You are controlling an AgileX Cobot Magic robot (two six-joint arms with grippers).
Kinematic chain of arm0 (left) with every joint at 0, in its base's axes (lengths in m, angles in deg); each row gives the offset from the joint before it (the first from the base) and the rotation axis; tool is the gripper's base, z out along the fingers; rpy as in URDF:
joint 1: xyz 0 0 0.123 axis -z
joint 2: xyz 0 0 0 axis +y
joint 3: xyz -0.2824 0 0.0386 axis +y
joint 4: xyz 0.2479 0 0.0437 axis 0.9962 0 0.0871
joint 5: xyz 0 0 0 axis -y
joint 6: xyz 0.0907 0 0.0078 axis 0.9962 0 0.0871
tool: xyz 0 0 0 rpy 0 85 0
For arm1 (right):
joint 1: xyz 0 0 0.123 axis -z
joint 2: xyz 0 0 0 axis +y
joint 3: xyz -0.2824 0 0.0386 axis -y
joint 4: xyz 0.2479 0 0.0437 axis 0.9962 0 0.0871
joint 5: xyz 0 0 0 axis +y
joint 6: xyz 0.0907 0 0.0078 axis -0.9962 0 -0.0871
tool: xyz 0 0 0 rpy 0 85 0
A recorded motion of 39 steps. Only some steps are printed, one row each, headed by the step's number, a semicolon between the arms.
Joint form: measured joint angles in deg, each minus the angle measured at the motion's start. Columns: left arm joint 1, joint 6, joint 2, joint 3, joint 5, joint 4; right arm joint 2, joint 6, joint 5, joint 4, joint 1, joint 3.
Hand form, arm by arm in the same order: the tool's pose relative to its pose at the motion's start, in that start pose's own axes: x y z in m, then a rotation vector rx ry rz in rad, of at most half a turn. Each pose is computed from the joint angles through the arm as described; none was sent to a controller.
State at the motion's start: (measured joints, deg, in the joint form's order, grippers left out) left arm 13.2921 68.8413 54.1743 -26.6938 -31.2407 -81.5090; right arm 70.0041 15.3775 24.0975 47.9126 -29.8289 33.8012
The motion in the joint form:
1: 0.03 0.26 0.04 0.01 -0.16 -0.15; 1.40 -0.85 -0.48 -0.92 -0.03 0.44
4: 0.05 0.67 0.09 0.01 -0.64 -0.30; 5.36 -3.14 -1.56 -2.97 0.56 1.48
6: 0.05 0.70 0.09 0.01 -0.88 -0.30; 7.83 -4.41 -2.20 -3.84 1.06 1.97
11: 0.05 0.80 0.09 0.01 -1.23 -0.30; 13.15 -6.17 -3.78 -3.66 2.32 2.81
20: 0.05 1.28 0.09 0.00 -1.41 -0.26; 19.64 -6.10 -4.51 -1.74 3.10 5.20
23: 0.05 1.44 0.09 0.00 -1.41 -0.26; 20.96 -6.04 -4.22 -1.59 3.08 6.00
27: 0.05 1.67 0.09 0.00 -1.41 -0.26; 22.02 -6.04 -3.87 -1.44 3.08 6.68
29: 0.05 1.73 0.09 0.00 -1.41 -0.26; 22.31 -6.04 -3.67 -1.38 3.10 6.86
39: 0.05 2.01 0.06 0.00 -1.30 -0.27; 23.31 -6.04 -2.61 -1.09 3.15 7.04
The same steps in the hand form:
1: 0.0001 -0.0003 0.0002 0.0034 0.0007 0.0021; -0.0018 -0.0017 0.0048 0.0162 0.0077 0.0048
4: 0.0003 -0.0010 0.0003 0.0118 0.0032 0.0067; -0.0067 -0.0093 0.0184 0.0634 0.0295 0.0338
6: 0.0005 -0.0013 0.0003 0.0158 0.0047 0.0072; -0.0089 -0.0151 0.0270 0.0921 0.0438 0.0577
11: 0.0007 -0.0019 0.0003 0.0215 0.0068 0.0089; -0.0124 -0.0288 0.0454 0.1451 0.0683 0.1284
20: 0.0008 -0.0021 0.0003 0.0244 0.0080 0.0180; -0.0183 -0.0392 0.0684 0.1790 0.1028 0.1887
23: 0.0008 -0.0021 0.0003 0.0244 0.0080 0.0208; -0.0198 -0.0398 0.0732 0.1813 0.1150 0.1929
27: 0.0008 -0.0021 0.0003 0.0244 0.0080 0.0248; -0.0209 -0.0403 0.0771 0.1824 0.1259 0.1980
29: 0.0008 -0.0021 0.0003 0.0244 0.0079 0.0259; -0.0211 -0.0404 0.0782 0.1822 0.1305 0.2001
39: 0.0006 -0.0020 0.0002 0.0227 0.0067 0.0309; -0.0188 -0.0419 0.0818 0.1835 0.1586 0.2118

